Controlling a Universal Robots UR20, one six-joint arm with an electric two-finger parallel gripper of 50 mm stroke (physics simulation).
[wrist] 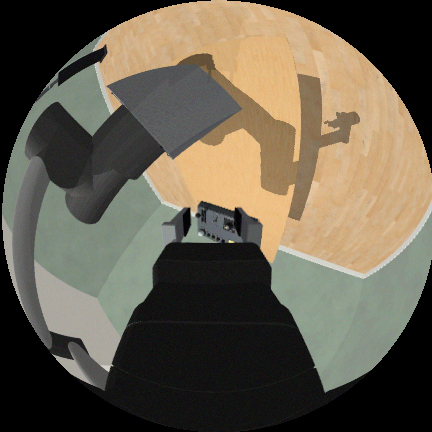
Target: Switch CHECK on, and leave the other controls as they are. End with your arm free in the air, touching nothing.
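Seen in the pictures: gripper, fingertip midpoint: [211, 215]; arm's base, origin of the base link: [142, 126].
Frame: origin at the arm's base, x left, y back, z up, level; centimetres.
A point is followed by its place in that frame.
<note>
A dark control panel [215, 231] {x -7.2, y -94.8, z -17.1 cm} shows between and beyond my gripper's fingers, near the middle of the wrist view. Small knobs, a round light button at its lower left, a row of small controls along its lower edge and a yellow part at its lower right show on it. Labels are too small to read, so I cannot tell which control is CHECK or how it is set. My gripper [211, 215] {x 36.3, y -8.0, z 17.0 cm} is open, with a finger on each side of the panel in view and no thing between them. The right finger and the black gripper body hide parts of the panel.
A light wooden table top [225, 165] {x 4.8, y -38.9, z -31.8 cm} lies beyond the panel, with the arm's shadow across it. A large dark grey slab [185, 107] {x 14.7, y 1.0, z -6.1 cm} shows at the upper left, in front of dark arm parts [107, 150] {x 5.4, y 1.0, z 15.1 cm}. A grey curved tube [24, 250] runs down the left edge.
</note>
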